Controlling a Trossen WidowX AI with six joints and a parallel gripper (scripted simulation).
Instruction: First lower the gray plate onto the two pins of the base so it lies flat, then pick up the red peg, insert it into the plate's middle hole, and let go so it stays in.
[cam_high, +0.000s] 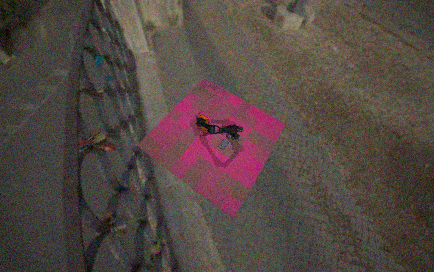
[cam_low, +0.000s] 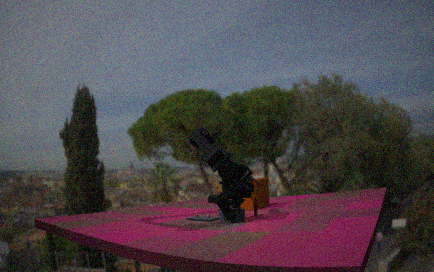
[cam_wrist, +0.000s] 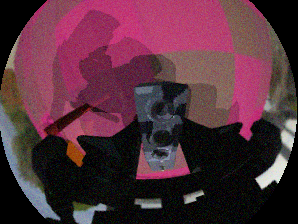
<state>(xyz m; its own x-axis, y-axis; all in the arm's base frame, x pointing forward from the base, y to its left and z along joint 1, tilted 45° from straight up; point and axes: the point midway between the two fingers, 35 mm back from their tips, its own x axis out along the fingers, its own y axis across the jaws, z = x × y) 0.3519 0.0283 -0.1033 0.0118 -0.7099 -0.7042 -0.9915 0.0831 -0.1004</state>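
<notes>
Now: gripper tip 12 cm past the red peg, 4 cm to the right of it and 3 cm below it. Also, from my gripper tip: gray plate 3 cm above.
</notes>
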